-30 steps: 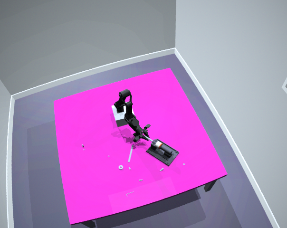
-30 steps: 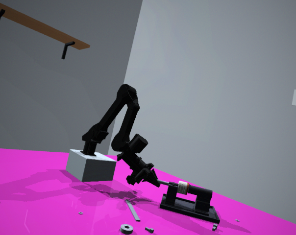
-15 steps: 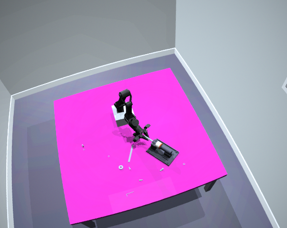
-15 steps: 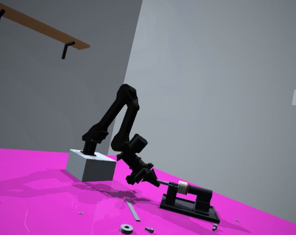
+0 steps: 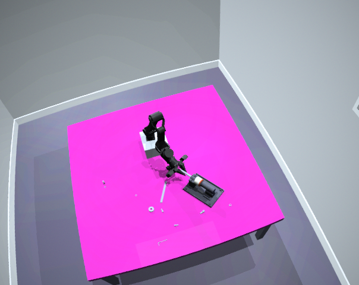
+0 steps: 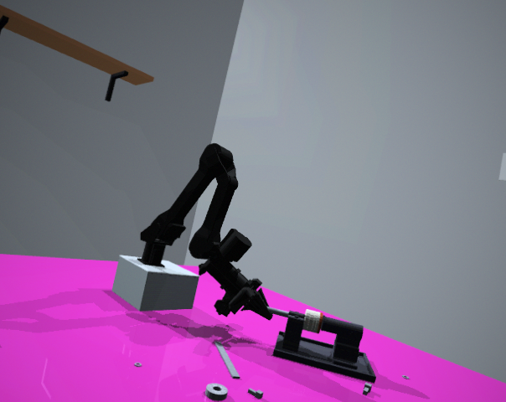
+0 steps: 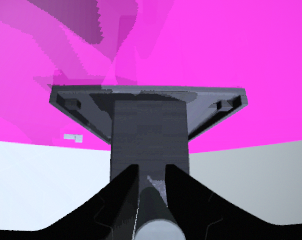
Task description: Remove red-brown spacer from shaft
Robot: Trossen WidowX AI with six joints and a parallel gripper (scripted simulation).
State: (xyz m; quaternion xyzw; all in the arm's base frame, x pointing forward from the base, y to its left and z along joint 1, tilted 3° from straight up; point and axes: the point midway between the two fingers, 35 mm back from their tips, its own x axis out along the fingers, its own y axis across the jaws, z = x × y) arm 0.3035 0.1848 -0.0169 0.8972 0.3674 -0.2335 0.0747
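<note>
The grey shaft lies 2 cm to the left of my gripper tip, 2 cm ahead of it and 2 cm above it. The rest, counted from my gripper tip: grey flat bar: 16 cm to the right, 7 cm ahead, 6 cm below; then white spacer: 7 cm to the left, 7 cm ahead, 2 cm above; then red-brown spacer: 8 cm to the left, 8 cm ahead, 2 cm above.
</note>
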